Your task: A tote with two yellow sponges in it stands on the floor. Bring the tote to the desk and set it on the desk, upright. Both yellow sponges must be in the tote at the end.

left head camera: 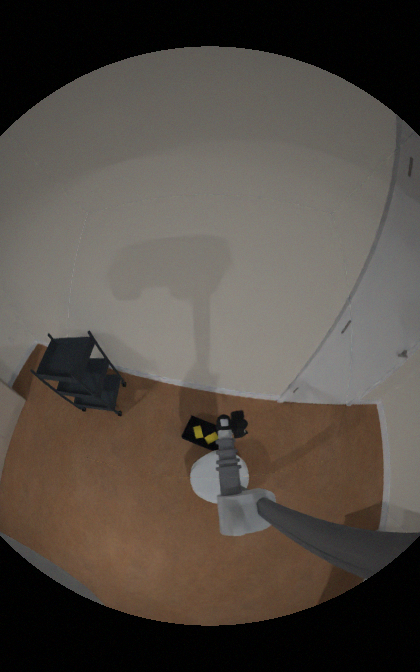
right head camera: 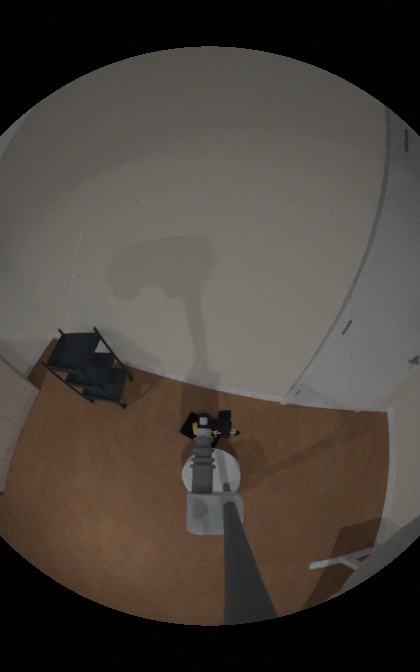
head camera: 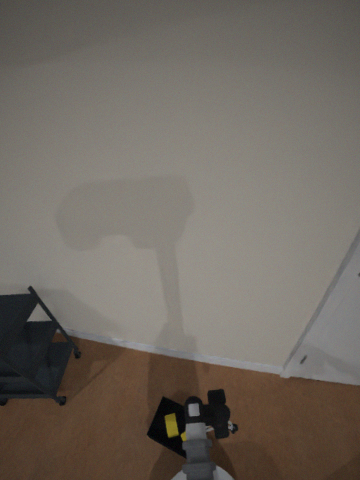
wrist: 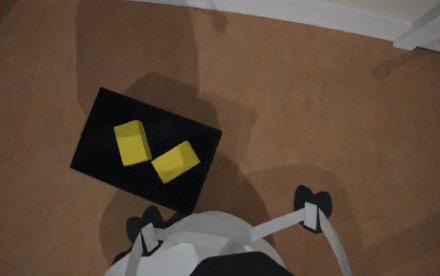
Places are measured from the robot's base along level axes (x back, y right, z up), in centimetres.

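Pixels of known places: gripper, fingertip midpoint: point(wrist: 228, 212).
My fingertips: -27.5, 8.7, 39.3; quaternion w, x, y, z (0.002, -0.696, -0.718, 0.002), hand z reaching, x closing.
Note:
Ahead of a thing's pixels: the offset from my fingertips to its top centre, as dx, dy, dz.
The black tote @[-8.6, -17.6, -32.0] point(head camera: 159, 431) point(left head camera: 189, 434) point(right head camera: 187, 430) point(wrist: 95, 145) stands upright on the floor. Two yellow sponges lie inside it: one sponge @[-10.9, -22.3, -37.2] point(head camera: 171, 425) point(left head camera: 198, 432) point(wrist: 132, 144) on the left, the other sponge @[-5.1, -11.6, -37.2] point(left head camera: 211, 438) point(wrist: 176, 162) close to its right. The arm partly hides the tote in the head views. My gripper point(wrist: 228, 212) is open, its fingers wide apart above the floor. In the wrist view, the left fingertip is just below the tote's lower edge and the right one is off to the tote's right. No desk can be clearly identified.
A dark three-shelf cart point(head camera: 37, 345) point(left head camera: 66, 356) point(right head camera: 75, 350) stands at the left by the wall. The wall's white baseboard point(head camera: 200, 358) point(wrist: 300, 20) runs behind the tote. A white door point(head camera: 335, 330) is at the right. A white floor-level leg point(right head camera: 342, 558) shows at the lower right.

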